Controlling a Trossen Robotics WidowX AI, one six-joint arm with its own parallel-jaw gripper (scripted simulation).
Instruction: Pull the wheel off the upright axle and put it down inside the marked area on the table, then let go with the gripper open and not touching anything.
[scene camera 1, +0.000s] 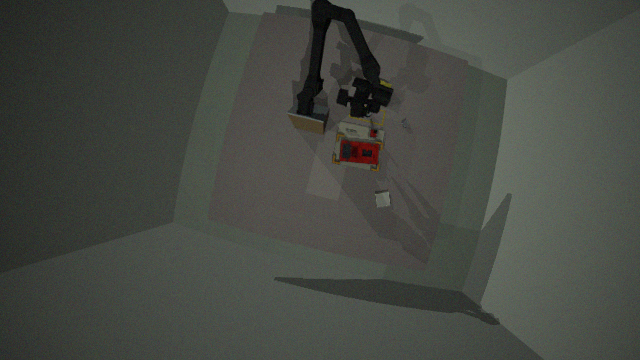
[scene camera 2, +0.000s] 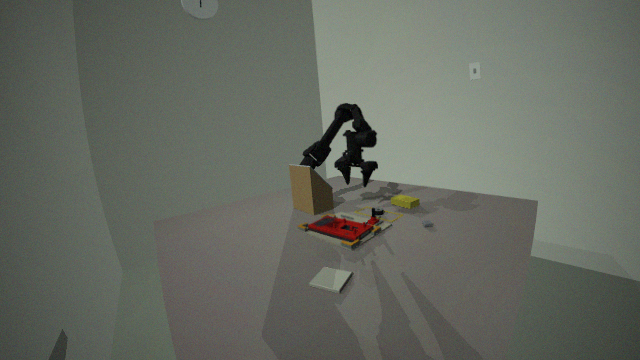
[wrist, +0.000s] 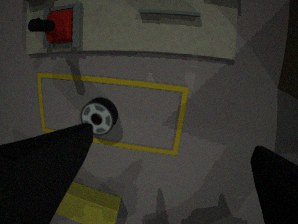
Scene:
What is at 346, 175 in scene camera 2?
My gripper.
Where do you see an axle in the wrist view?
58, 28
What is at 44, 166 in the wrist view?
My gripper.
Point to a white tile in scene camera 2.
333, 280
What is my gripper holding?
Nothing.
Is my gripper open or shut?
Open.

